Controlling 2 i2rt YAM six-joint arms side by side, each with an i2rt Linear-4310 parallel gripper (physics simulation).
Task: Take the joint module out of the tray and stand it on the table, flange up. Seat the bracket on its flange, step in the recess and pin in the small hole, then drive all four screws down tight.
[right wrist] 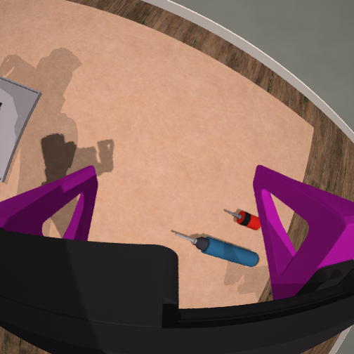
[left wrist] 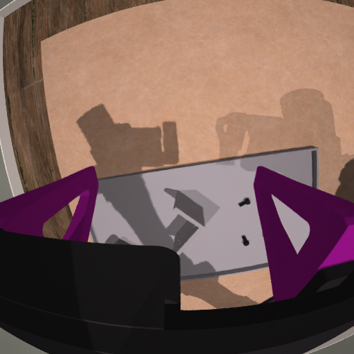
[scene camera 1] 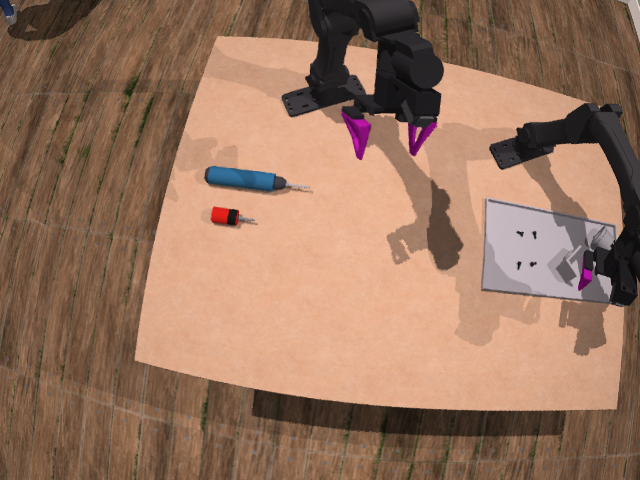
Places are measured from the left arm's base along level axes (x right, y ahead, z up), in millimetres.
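Where they show: left gripper, fingertip midpoint: [scene camera 1: 596, 293]; right gripper, fingertip midpoint: [scene camera 1: 386, 156]; left arm's base, origin of the base link: [scene camera 1: 522, 149]; right arm's base, origin of the base link: [scene camera 1: 323, 95].
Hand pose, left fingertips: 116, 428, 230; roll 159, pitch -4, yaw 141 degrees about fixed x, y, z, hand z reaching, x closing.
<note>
Each offset is from my left fingertips to the top centre of the thing, as dx, dy, dz. "spot": to the spot under its first point. Level surfaces: height alone.
A grey tray {-66, -139, -214} [scene camera 1: 496, 253] [left wrist: 230, 175] lies at the right. In it are four small black screws {-25, -207, -216} [scene camera 1: 534, 234] [left wrist: 244, 202], a grey angled bracket {-88, -97, -156} [scene camera 1: 572, 254] [left wrist: 185, 232], and the grey joint module {-219, -105, -163} [scene camera 1: 601, 236] [left wrist: 116, 240], partly hidden by the left arm in scene camera 1 and by the gripper body in the left wrist view. My left gripper [scene camera 1: 602, 290] [left wrist: 175, 174] is open and empty above the tray's right part; one finger is hidden in scene camera 1. My right gripper [scene camera 1: 386, 156] [right wrist: 175, 174] is open and empty, above the table's upper middle.
A blue screwdriver {spot: +580, -560, -191} [scene camera 1: 241, 178] [right wrist: 231, 251] lies on the table {dz -231} [scene camera 1: 310, 310] at the left. A short red and black screwdriver {+623, -489, -196} [scene camera 1: 221, 215] [right wrist: 248, 220] lies just below it in scene camera 1. The tray's corner [right wrist: 30, 97] shows at the left of the right wrist view.
</note>
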